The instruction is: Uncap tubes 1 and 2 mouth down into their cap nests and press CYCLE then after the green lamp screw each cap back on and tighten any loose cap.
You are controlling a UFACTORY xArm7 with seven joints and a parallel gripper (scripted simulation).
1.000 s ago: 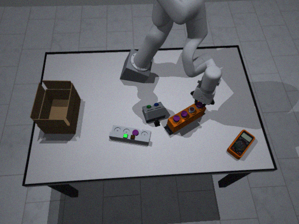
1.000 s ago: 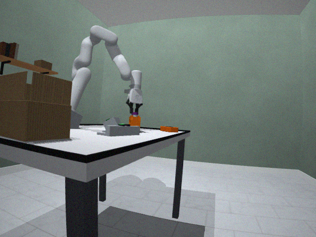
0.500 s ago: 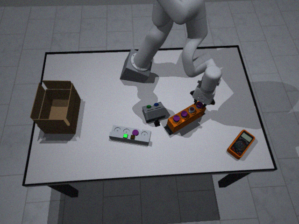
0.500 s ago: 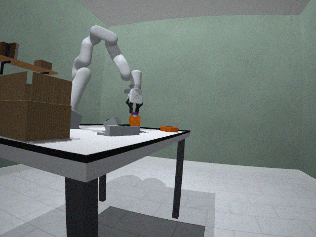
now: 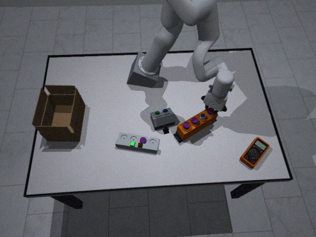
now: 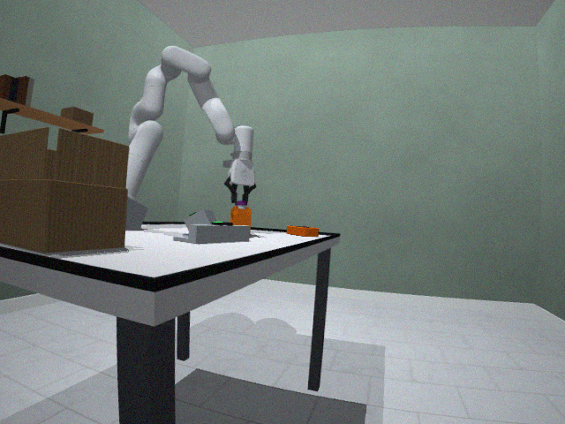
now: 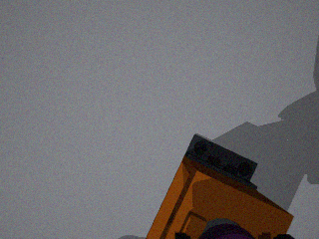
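Right now the tube 1 is 20 mm below my hand. Round my hand: blue key (20 mm behind, 240 mm to the right, 70 mm below); green key (280 mm to the right, 70 mm below); grey key housing (10 mm ahead, 260 mm to the right, 80 mm below).
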